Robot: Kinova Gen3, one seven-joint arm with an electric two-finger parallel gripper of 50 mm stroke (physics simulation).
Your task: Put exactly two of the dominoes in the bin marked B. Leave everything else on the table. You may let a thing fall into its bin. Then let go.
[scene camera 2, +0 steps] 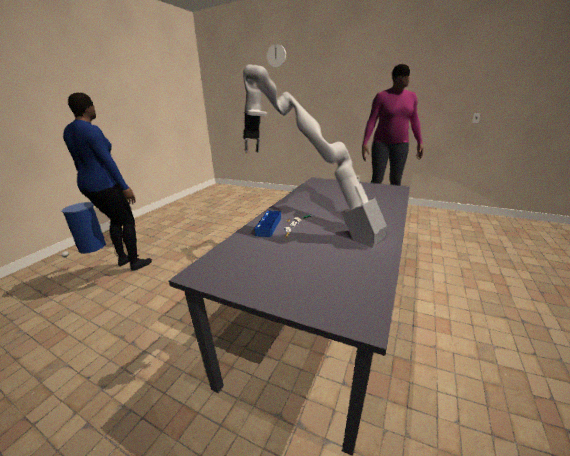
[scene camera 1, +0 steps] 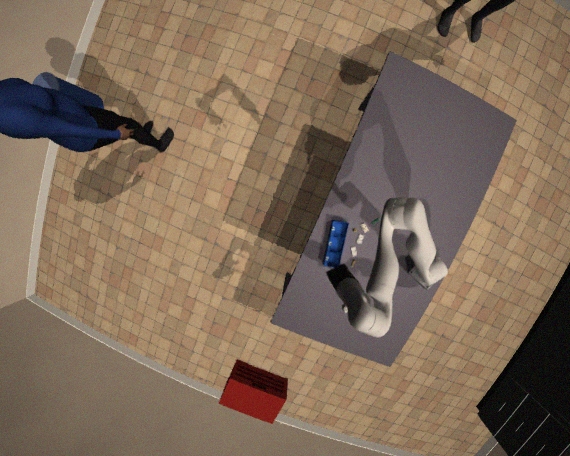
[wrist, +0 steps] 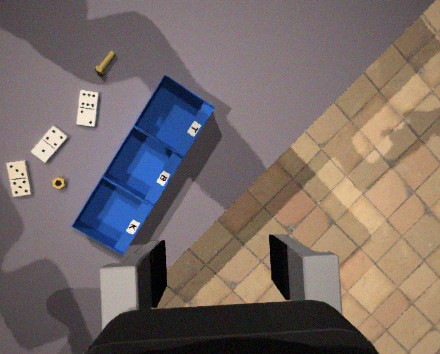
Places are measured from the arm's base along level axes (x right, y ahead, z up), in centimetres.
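Where they show: gripper, fingertip midpoint: [scene camera 2: 251,151] [scene camera 1: 334,270] [wrist: 218,260]; arm's base, link origin: [scene camera 2: 358,205].
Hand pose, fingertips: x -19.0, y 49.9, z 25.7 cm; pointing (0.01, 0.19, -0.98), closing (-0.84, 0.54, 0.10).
Things, the pixels of their centre, and the offset from my fingertips. "*": a spot on its surface instead.
- bin marked B, body centre: [wrist: 144,165] [scene camera 1: 335,244] [scene camera 2: 268,222] dz -39.7, dx +4.4, dy -4.4 cm
- Bins T, surface spot: [wrist: 175,117] * dz -41.3, dx -3.5, dy -7.4 cm
- K, surface spot: [wrist: 110,207] * dz -41.3, dx +12.5, dy -2.2 cm
- brass bolt, body centre: [wrist: 106,62] [scene camera 1: 352,263] dz -41.4, dx -0.1, dy -19.6 cm
- brass nut, body centre: [wrist: 59,182] [scene camera 1: 354,230] dz -41.6, dx +16.3, dy -9.6 cm
- green object, body centre: [scene camera 1: 375,221] [scene camera 2: 307,216] dz -41.5, dx +26.7, dy -16.5 cm
Three white dominoes with black pips lie flat on the table: one [wrist: 87,108] [scene camera 1: 354,251] [scene camera 2: 287,230] near the bolt, a middle one [wrist: 49,144] [scene camera 1: 360,239], and one [wrist: 19,178] [scene camera 1: 364,228] near the nut. The bin marked B [wrist: 142,167] [scene camera 1: 335,243] is the middle compartment of the blue three-part tray; no domino shows in it in the wrist view. My gripper [wrist: 218,260] [scene camera 2: 251,149] is open and empty, high above the table's height; floor tiles show between its fingers in the wrist view. Its fingertips are hidden in scene camera 1.
Bins T [wrist: 175,117] and K [wrist: 110,207] flank bin B. A brass bolt [wrist: 105,63] [scene camera 1: 353,262] and a brass nut [wrist: 58,183] [scene camera 1: 354,230] lie near the dominoes. A green object [scene camera 1: 375,220] [scene camera 2: 307,217] lies beyond them. The table edge runs close behind the tray. Two people stand off the table.
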